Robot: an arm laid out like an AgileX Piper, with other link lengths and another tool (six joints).
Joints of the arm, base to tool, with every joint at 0 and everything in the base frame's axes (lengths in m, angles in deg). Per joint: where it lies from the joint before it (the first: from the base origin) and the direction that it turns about. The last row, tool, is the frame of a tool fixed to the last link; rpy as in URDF.
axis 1: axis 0 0 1 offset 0 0 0.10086
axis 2: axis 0 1 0 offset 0 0 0
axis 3: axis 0 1 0 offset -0.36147 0 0.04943
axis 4: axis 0.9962 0 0.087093 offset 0.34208 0 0.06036
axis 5: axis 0 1 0 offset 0 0 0
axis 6: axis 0.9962 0 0.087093 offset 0.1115 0 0.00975
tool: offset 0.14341 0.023 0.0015 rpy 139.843 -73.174 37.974
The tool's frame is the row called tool.
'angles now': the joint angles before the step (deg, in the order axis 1, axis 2, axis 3, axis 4, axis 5, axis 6). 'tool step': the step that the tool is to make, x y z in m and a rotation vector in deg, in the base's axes. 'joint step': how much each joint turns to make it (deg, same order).
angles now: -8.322, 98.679, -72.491, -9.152, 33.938, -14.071
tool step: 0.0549, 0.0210, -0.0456, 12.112, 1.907, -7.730
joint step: 0.002, 11.539, -9.524, 10.024, 1.825, 4.556
